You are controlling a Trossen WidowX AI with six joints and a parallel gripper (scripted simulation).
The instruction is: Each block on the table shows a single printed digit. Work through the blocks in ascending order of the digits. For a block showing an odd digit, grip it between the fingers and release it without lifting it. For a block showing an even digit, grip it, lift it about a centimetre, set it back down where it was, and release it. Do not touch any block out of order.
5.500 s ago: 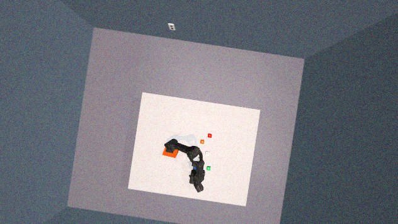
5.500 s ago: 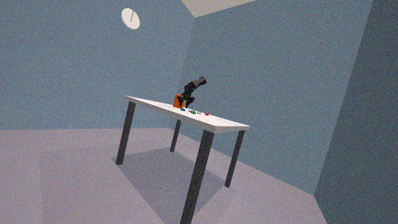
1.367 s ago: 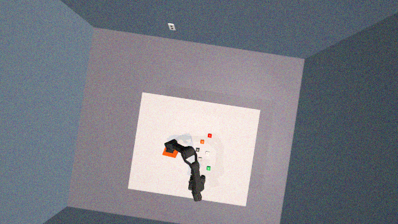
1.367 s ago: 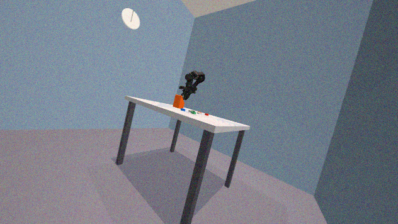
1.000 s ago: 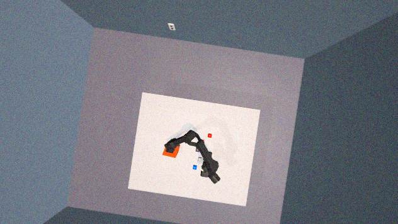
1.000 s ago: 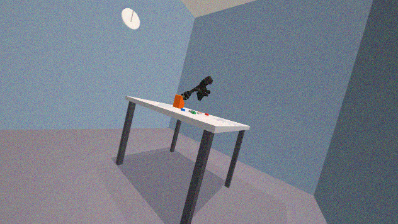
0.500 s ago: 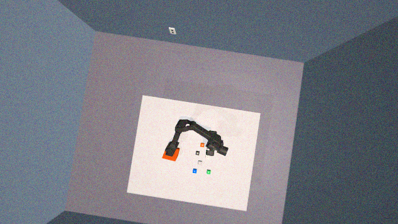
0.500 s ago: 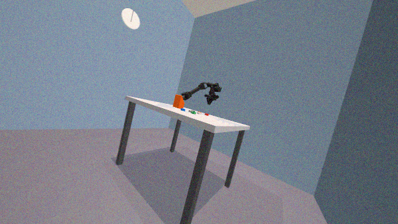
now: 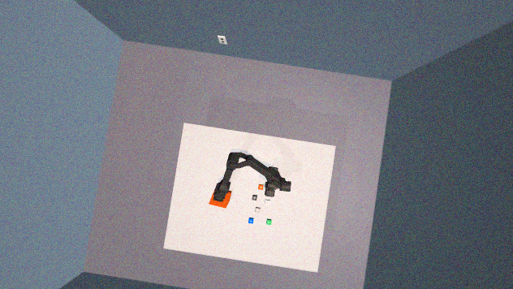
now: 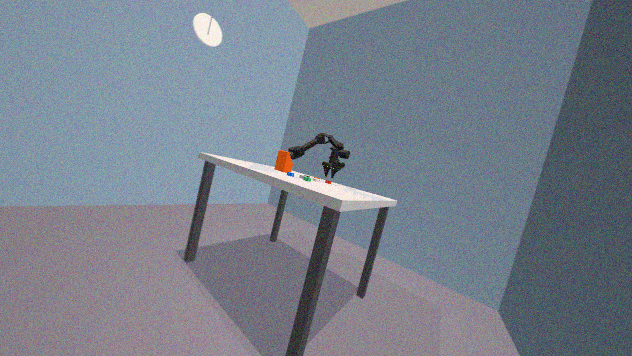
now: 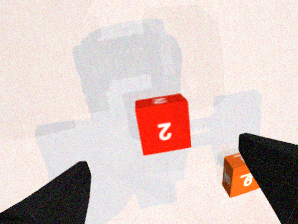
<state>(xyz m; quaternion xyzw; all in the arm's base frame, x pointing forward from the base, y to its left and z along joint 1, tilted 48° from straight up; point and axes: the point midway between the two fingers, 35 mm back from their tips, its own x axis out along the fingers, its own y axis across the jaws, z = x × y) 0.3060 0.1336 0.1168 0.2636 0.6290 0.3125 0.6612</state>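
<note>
My gripper tip is 1 cm short of the red block and 3 cm above it. From my gripper tip the other things lie so: white block (2 cm ahead, 17 cm to the right, 3 cm below); dark grey block (7 cm behind, 15 cm to the right, 3 cm below); orange block (5 cm behind, 7 cm to the right, 3 cm below).
</note>
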